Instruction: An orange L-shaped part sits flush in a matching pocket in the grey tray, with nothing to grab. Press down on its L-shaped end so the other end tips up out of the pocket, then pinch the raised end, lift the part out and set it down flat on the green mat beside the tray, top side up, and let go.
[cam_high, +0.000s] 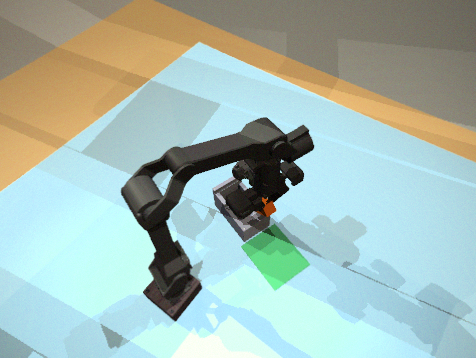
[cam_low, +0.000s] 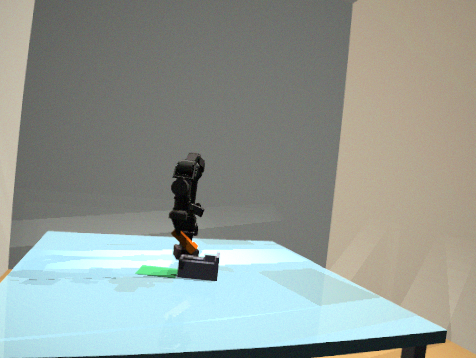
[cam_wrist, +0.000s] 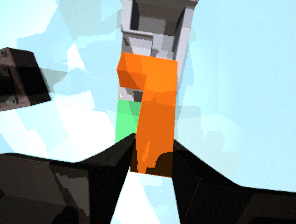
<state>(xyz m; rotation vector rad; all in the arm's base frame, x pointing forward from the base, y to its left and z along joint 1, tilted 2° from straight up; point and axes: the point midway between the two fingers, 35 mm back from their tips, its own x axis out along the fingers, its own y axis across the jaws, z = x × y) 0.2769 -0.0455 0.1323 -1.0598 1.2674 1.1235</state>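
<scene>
Right now my gripper tip is 20 mm past the green mat, 70 mm to the left of it and 170 mm above it. Round my gripper tip: orange l-shaped part 10 mm behind, 40 mm to the left, 30 mm below.
</scene>
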